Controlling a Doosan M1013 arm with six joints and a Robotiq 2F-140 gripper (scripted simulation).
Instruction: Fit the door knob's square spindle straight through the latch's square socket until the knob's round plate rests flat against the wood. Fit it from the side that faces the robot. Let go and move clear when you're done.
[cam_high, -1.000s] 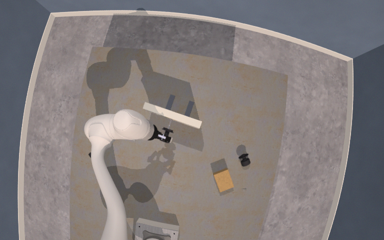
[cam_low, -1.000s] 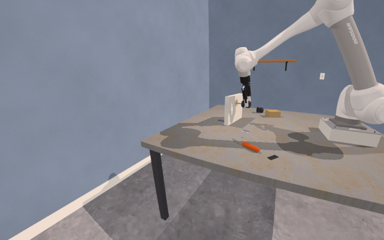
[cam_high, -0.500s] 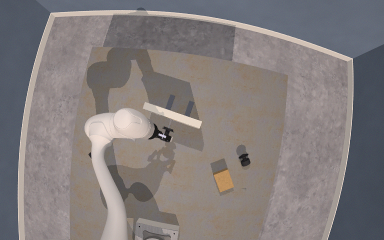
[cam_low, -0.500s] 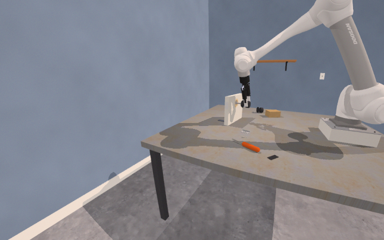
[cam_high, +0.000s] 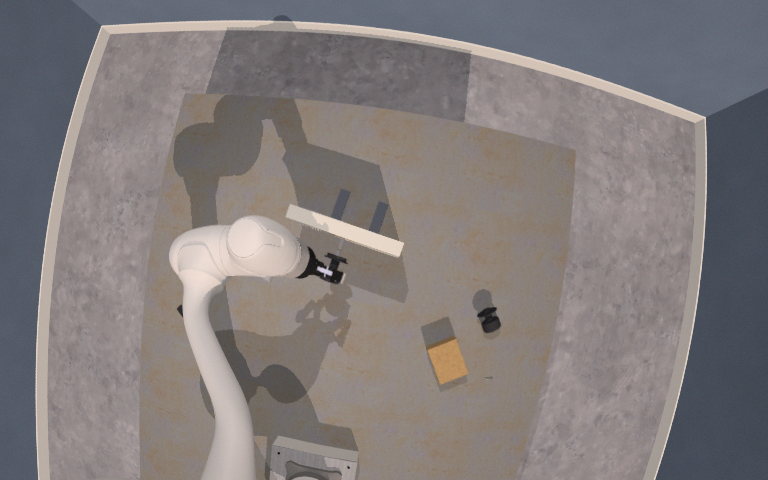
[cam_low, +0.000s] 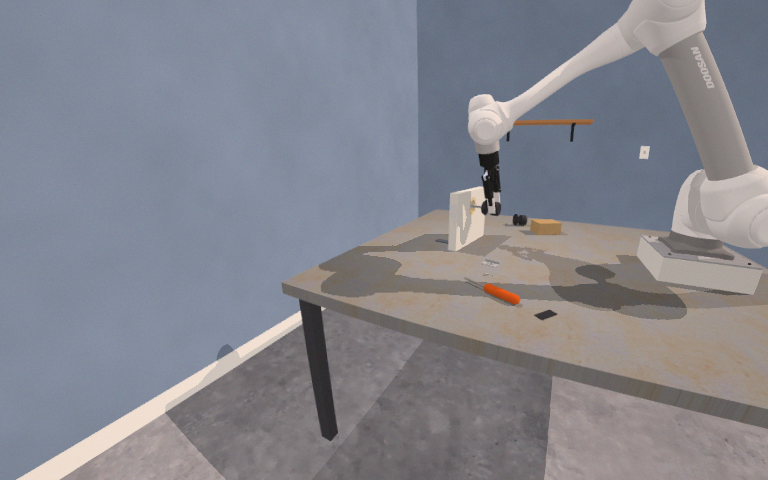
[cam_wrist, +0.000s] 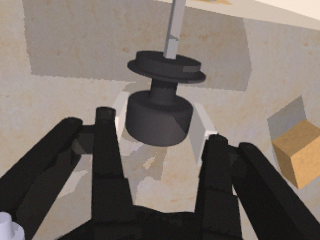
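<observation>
Right now my hand is 110 mm short of the latch socket, 20 mm to the left of it and 20 mm above it. The rest, counted from my hand: tan block (370 mm to the right, 210 mm behind, 160 mm below); then orange screwdriver (430 mm to the left, 180 mm below, 80 mm behind); then pale wood door panel (110 mm ahead, 50 mm below, 20 mm to the right).
</observation>
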